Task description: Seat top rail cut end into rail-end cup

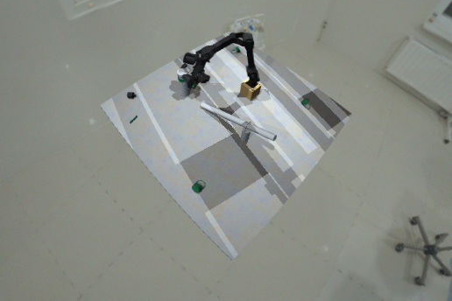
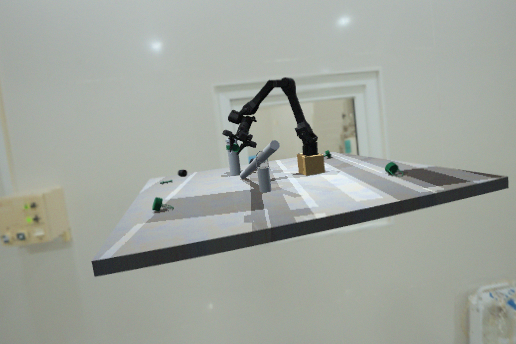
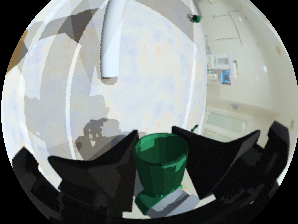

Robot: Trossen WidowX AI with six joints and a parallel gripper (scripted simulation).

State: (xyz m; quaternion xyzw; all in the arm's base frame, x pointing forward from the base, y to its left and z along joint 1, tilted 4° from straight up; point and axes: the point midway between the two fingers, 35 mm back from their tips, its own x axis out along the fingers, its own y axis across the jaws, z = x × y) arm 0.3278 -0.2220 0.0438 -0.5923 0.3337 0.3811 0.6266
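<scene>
Right now the green rail-end cup is 30 mm to the right of my gripper tip, 30 mm above it and 20 mm behind it. Round my gripper tip: short grey post 430 mm to the left, 30 mm behind, 20 mm below; small black part 340 mm to the right, 260 mm ahead, 110 mm below; green bolt 360 mm ahead, 170 mm to the right, 120 mm below.
</scene>
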